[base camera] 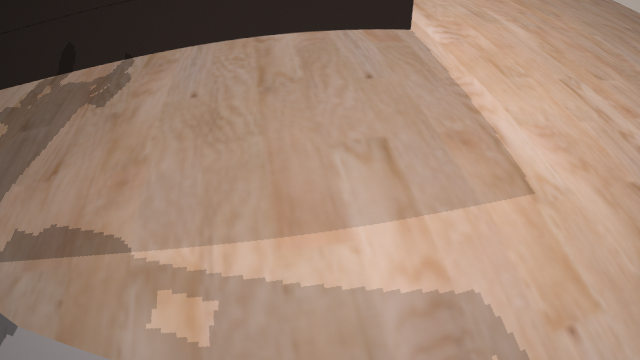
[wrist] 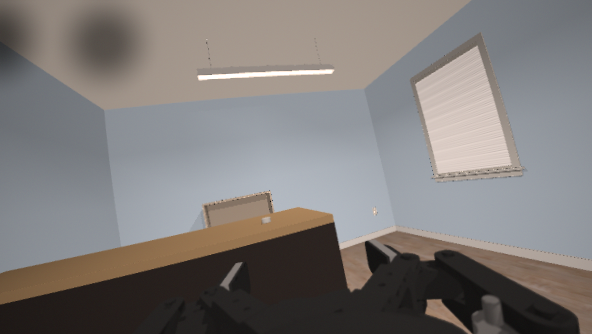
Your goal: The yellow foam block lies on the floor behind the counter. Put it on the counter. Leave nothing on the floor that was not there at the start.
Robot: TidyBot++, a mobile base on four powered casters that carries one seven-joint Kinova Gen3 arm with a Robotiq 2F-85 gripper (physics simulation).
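Places are measured from the arm's base along level axes (x left, y down, z back), in millimetres.
Where they show: gripper, fingertip midpoint: (wrist: 308, 265).
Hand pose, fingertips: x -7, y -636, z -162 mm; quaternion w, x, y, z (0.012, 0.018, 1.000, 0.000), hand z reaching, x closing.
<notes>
After its pixels a point has its place.
The counter (base camera: 280, 17) {x 171, y 352, z -940 mm} (wrist: 165, 252) {x 598, y -513, z -884 mm} has a dark body and a wooden top. In the base camera view its dark lower side crosses the top left. In the wrist view it runs from the left edge to the middle, with its top seen at a low angle. My gripper (wrist: 308, 265) {x -7, y -636, z -162 mm} is open, with its two fingers wide apart and the counter's dark side and end behind them. The yellow foam block does not show in either view.
A small whitish object (wrist: 266, 220) {x 197, y -527, z -1156 mm} is on the counter top. Wooden floor (base camera: 560, 150) {x -377, y 397, z -572 mm} (wrist: 465, 270) extends right of the counter's end. Blue walls, a window (wrist: 465, 110) {x -1851, y -1073, z -2038 mm} and a framed panel (wrist: 240, 210) {x 792, y -485, z -2731 mm} stand beyond. Shadows lie on the floor.
</notes>
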